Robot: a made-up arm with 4 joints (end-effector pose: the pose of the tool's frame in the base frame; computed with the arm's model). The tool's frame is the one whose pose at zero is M. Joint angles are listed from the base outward.
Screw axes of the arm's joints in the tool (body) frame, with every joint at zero. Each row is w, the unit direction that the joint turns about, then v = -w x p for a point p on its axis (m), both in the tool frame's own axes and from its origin. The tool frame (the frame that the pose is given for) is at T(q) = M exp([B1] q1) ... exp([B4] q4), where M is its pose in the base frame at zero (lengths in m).
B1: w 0 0 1 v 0.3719 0.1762 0
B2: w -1 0 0 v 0 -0.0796 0.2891
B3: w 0 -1 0 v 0.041 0 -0.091
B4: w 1 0 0 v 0 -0.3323 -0.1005
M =
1 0 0 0.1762
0 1 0 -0.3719
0 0 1 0.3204
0 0 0 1
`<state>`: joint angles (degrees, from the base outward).
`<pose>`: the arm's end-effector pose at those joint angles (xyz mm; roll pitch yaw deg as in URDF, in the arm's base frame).
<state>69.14 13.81 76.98 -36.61</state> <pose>276.6 207.2 283.2 -84.10 -71.11 115.05</pose>
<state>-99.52 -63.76 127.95 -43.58</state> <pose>-94.3 -362.5 339.4 63.28 -20.40 129.47</pose>
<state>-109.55 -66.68 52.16 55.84</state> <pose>-175.2 -388.3 -186.8 131.03 -18.22 -159.32</pose>
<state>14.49 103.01 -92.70 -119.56</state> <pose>-160.9 -88.0 237.3 151.06 -13.00 -78.28</pose>
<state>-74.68 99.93 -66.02 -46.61</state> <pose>-19.2 -175.8 413.3 -140.68 -9.07 -140.38</pose>
